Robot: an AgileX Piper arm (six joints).
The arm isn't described. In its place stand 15 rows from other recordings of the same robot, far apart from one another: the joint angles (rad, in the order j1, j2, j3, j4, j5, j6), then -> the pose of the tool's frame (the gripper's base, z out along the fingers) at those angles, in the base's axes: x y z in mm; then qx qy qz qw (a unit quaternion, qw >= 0).
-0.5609, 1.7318, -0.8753, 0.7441, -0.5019, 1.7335 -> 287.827 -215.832 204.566 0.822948 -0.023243 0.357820 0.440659
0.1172, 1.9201, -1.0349, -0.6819, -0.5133, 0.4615 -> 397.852 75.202 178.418 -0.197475 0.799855 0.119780 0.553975
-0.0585, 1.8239, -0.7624, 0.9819, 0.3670, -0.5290 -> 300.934 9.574 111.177 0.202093 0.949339 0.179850 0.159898
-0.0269, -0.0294, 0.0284, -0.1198, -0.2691, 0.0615 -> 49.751 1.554 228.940 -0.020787 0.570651 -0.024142 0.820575
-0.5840, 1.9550, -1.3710, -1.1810, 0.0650, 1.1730 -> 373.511 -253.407 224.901 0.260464 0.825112 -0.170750 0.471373
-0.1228, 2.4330, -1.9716, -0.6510, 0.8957, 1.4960 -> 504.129 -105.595 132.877 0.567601 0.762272 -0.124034 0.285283
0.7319, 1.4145, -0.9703, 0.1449, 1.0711, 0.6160 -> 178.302 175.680 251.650 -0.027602 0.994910 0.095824 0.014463
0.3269, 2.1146, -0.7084, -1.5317, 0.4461, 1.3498 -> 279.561 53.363 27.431 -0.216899 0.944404 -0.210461 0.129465
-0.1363, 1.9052, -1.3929, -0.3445, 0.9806, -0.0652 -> 376.425 -77.400 207.985 -0.048371 0.984188 -0.157196 0.065759
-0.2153, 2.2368, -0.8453, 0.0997, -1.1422, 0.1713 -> 370.933 -89.552 70.290 0.190492 0.738242 -0.035349 0.646113
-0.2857, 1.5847, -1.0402, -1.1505, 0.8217, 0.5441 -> 290.676 -148.792 262.093 0.052189 0.884116 -0.428584 0.178693
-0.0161, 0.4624, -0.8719, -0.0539, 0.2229, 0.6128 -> 62.025 -2.083 446.989 0.176162 0.577605 0.210727 0.768722
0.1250, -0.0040, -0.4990, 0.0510, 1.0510, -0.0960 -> -5.470 3.371 277.923 -0.094584 0.844343 0.033117 0.526347
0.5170, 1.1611, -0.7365, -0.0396, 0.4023, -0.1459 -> 204.158 114.459 273.838 -0.310463 0.860523 0.060263 0.399351
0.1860, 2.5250, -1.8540, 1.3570, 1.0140, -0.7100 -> 482.483 167.612 94.743 -0.031789 0.848398 0.512992 0.126685
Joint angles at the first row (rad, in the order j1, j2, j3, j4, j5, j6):
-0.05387, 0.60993, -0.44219, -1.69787, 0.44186, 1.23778
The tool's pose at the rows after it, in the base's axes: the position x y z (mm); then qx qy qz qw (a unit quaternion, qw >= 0):
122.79 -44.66 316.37 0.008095 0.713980 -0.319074 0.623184
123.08 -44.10 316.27 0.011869 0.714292 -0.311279 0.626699
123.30 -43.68 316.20 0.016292 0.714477 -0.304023 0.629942
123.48 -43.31 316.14 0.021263 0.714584 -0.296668 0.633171
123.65 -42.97 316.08 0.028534 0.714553 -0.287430 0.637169
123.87 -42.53 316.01 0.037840 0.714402 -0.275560 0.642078
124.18 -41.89 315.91 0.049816 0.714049 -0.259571 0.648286
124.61 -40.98 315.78 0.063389 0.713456 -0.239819 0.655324
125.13 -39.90 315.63 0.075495 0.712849 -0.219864 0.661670
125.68 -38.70 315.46 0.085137 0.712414 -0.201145 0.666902
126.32 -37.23 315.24 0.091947 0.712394 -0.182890 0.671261
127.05 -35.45 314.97 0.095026 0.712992 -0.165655 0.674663
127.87 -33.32 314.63 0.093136 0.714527 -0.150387 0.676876
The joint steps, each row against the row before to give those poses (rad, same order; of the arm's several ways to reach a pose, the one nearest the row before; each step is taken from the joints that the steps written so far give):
0.00000, -0.00001, -0.00001, -0.00033, -0.00752, 0.02046
0.00001, 0.00000, 0.00002, -0.00004, -0.00699, 0.01739
0.00003, 0.00003, -0.00001, -0.00003, -0.00520, 0.01747
0.00003, -0.00003, 0.00000, 0.00008, -0.00455, 0.01825
-0.00010, -0.00001, 0.00001, -0.00005, -0.00438, 0.02450
0.00004, 0.00003, -0.00002, 0.00001, -0.00538, 0.03125
0.00001, 0.00000, 0.00000, -0.00021, -0.00788, 0.04129
-0.00001, -0.00001, 0.00002, -0.00076, -0.01115, 0.04942
-0.00007, 0.00012, -0.00001, -0.00121, -0.01326, 0.04771
-0.00003, 0.00011, -0.00001, -0.00114, -0.01458, 0.04198
0.00007, 0.00010, 0.00000, -0.00115, -0.01757, 0.03694
-0.00001, 0.00011, 0.00002, -0.00146, -0.02126, 0.03008
-0.00005, 0.00014, 0.00000, -0.00099, -0.02532, 0.01934

